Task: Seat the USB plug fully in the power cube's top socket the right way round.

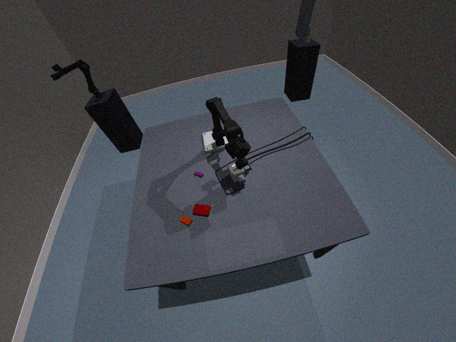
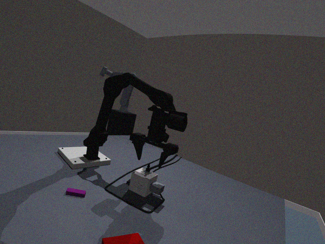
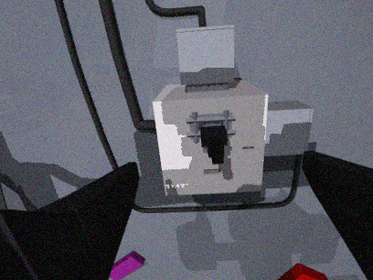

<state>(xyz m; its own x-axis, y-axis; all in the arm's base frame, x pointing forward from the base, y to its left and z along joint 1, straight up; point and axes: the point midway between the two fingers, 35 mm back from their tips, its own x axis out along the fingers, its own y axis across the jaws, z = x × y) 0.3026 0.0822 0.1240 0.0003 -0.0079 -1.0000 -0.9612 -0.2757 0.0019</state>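
My gripper tip is 20 mm above the dark USB plug. Also, from my gripper tip: purple piece: 70 mm behind, 260 mm to the right, 110 mm below; red block: 200 mm ahead, 250 mm to the right, 110 mm below; orange block: 250 mm ahead, 350 mm to the right, 110 mm below.
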